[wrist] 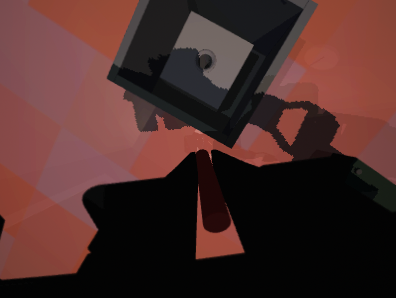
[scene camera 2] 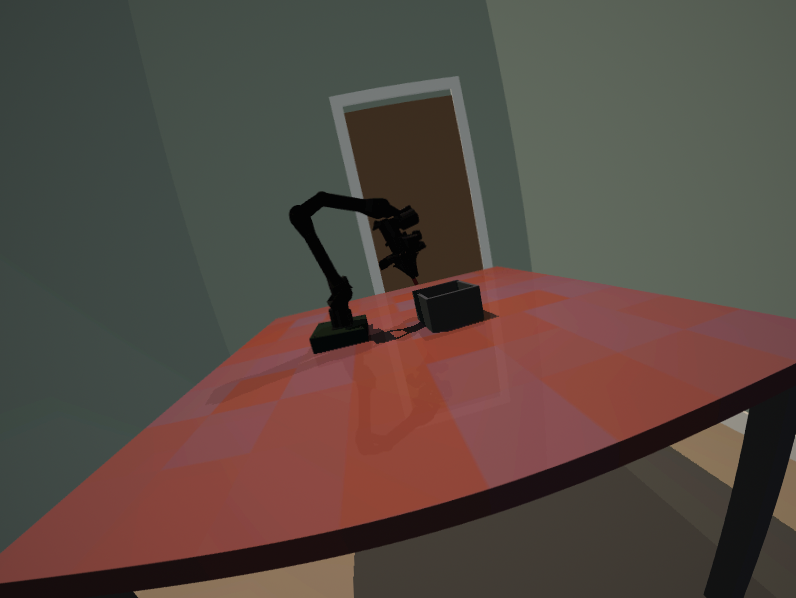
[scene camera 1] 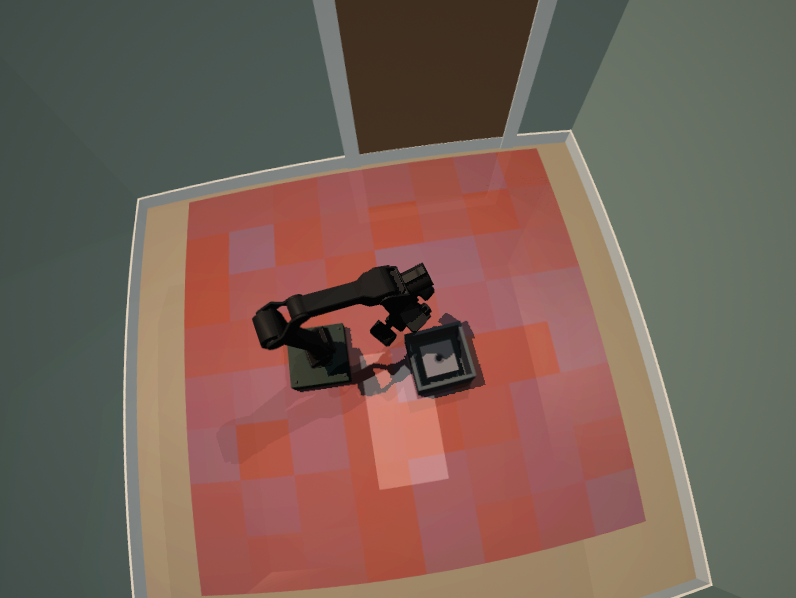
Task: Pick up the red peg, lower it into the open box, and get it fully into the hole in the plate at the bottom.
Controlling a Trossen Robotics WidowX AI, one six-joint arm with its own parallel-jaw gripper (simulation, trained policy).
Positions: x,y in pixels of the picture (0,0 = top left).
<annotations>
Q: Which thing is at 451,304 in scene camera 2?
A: A dark box.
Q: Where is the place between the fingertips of my gripper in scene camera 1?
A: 411,323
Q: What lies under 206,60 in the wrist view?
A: A light plate.
</annotations>
